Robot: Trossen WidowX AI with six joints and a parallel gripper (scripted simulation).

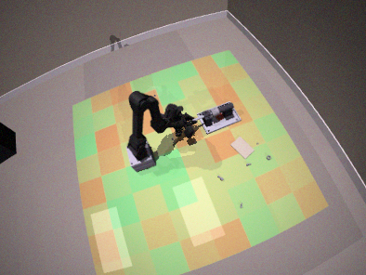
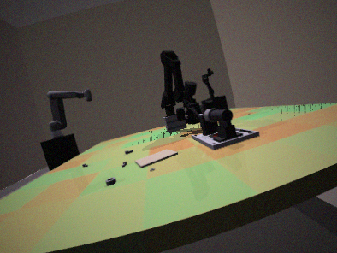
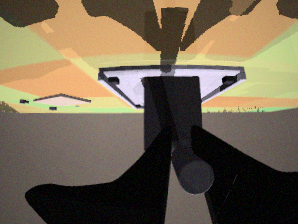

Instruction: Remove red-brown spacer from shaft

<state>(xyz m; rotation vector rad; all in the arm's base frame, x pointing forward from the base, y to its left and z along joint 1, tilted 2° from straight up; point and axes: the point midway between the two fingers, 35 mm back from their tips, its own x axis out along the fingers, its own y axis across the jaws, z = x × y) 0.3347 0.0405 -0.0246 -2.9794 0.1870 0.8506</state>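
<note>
My gripper tip is 5 cm short of the shaft, 1 cm to the left of it and 2 cm below it. The rest, counted from my gripper tip: flat tan plate: 15 cm ahead, 26 cm to the right, 6 cm below; then red-brown spacer: 15 cm ahead, 2 cm to the right, 5 cm below.
</note>
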